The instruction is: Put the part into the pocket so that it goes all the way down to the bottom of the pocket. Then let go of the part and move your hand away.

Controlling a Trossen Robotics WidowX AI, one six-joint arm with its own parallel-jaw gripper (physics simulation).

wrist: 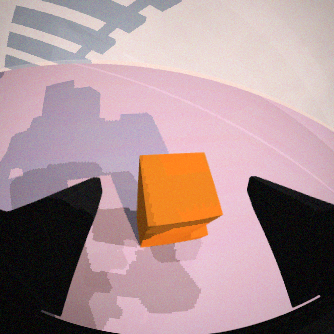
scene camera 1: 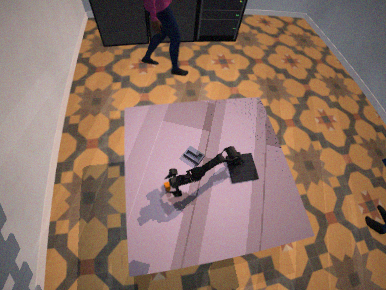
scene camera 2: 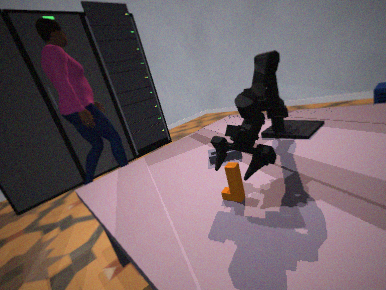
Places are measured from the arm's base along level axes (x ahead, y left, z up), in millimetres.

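Pixels of known places: gripper, fingertip midpoint: (wrist: 176, 184) (scene camera 1: 165, 185) (scene camera 2: 229, 175); arm's base, origin of the base link: (scene camera 1: 236, 161) (scene camera 2: 278, 128).
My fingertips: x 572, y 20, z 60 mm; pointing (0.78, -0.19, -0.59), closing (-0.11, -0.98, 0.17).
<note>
For each thing: its top centre in the pictures, then the offset to it from my fingertips. "pt": a spot on its surface instead. Level surfaces: height alone.
- orange L-shaped part, middle of its top: (wrist: 213, 180) (scene camera 2: 226, 164) (scene camera 1: 166, 182) dx -11, dy -9, dz +26 mm
- grey block with the pocket, surface spot: (scene camera 2: 212, 162) (scene camera 1: 184, 155) pt dx -208, dy -201, dz -76 mm
- pink table, its level: dz -84 mm
The orange L-shaped part (scene camera 1: 167, 186) (scene camera 2: 234, 182) (wrist: 179, 190) stands upright on the table, with its short foot at the bottom. The grey block with the pocket (scene camera 1: 185, 157) (scene camera 2: 212, 162) lies on the table between the part and the arm's base; its dark slot shows in the first scene view, and the arm partly hides the block in the second. My gripper (scene camera 1: 171, 183) (scene camera 2: 232, 174) (wrist: 176, 184) is open and points down over the part. In the wrist view the part's top shows between the two spread fingers, apart from both. Nothing is held.
The arm's black base plate (scene camera 1: 244, 171) (scene camera 2: 295, 130) lies on the pink table (scene camera 1: 150, 125) (scene camera 2: 150, 220). A person in a pink top (scene camera 2: 67, 77) and dark cabinets (scene camera 1: 120, 22) (scene camera 2: 40, 130) are beyond the table. The arm's shadow falls across the table.
</note>
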